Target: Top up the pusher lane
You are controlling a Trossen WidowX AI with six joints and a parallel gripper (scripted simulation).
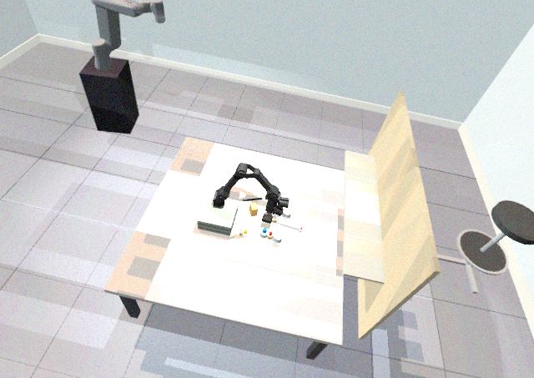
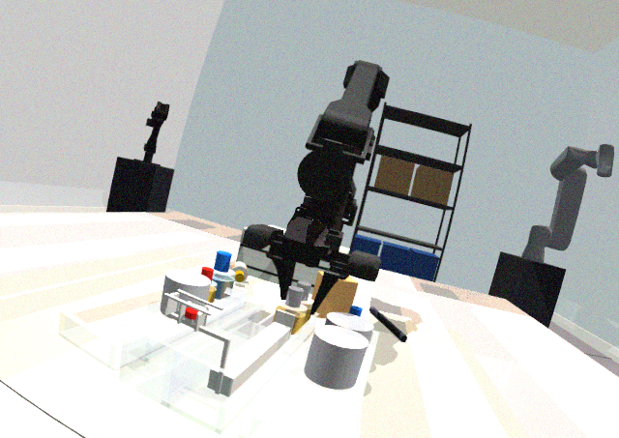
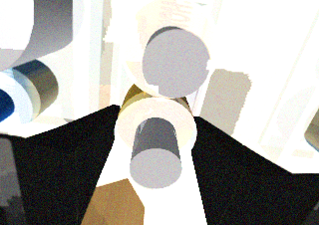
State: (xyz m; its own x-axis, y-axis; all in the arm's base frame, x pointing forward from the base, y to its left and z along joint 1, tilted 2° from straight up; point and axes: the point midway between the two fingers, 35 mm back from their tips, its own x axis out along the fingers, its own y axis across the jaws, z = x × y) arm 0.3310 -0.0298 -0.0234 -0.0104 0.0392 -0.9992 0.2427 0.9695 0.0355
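My gripper tip is 10 cm past the tan box and 5 cm to the right of it. The rest, counted from my gripper tip: black rod (16 cm to the left, 11 cm behind, 3 cm below).
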